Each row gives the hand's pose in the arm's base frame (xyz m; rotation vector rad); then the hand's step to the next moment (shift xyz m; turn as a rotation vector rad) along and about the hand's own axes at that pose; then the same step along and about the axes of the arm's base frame.
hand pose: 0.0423 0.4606 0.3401 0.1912 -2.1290 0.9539
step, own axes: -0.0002 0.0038 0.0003 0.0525 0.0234 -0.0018
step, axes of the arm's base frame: -0.0016 0.0024 -0.0024 -0.0447 0.0265 0.0247
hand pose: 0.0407 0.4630 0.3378 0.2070 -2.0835 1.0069
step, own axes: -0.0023 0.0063 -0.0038 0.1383 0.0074 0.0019
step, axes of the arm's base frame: 0.0009 0.0065 -0.0040 -0.0971 0.0287 0.0945
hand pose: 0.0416 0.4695 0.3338 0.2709 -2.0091 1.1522
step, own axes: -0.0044 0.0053 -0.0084 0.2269 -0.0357 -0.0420
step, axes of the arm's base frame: 0.0046 0.0089 -0.0042 -0.1104 0.0564 0.1979
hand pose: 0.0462 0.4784 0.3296 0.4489 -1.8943 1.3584
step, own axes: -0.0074 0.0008 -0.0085 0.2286 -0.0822 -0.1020
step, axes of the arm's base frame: 0.0075 0.0071 -0.0047 -0.0589 0.0942 0.2389
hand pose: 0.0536 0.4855 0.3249 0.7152 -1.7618 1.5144
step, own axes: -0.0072 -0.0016 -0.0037 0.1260 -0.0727 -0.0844
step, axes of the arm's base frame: 0.0062 0.0032 -0.0045 -0.0068 0.0751 0.1503
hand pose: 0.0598 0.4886 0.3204 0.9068 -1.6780 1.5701
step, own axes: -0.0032 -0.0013 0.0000 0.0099 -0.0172 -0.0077
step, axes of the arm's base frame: 0.0028 0.0001 -0.0020 0.0091 0.0065 0.0181
